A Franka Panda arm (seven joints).
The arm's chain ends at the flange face. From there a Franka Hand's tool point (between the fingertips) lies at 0.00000 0.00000 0.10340 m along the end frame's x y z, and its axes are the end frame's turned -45 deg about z.
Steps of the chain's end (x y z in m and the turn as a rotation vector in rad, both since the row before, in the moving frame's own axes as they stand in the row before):
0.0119, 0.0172, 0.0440, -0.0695, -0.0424, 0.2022
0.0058, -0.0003, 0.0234, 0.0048, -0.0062, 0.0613
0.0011, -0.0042, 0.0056, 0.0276, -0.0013, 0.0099
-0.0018, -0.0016, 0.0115, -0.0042, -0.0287, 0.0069
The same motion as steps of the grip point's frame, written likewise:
-0.0121, 0.0217, 0.0437, -0.0192, -0.0791, 0.2022
0.0042, 0.0031, 0.0234, 0.0078, -0.0010, 0.0613
0.0057, -0.0043, 0.0056, 0.0204, 0.0186, 0.0099
-0.0025, -0.0042, 0.0115, 0.0173, -0.0233, 0.0069

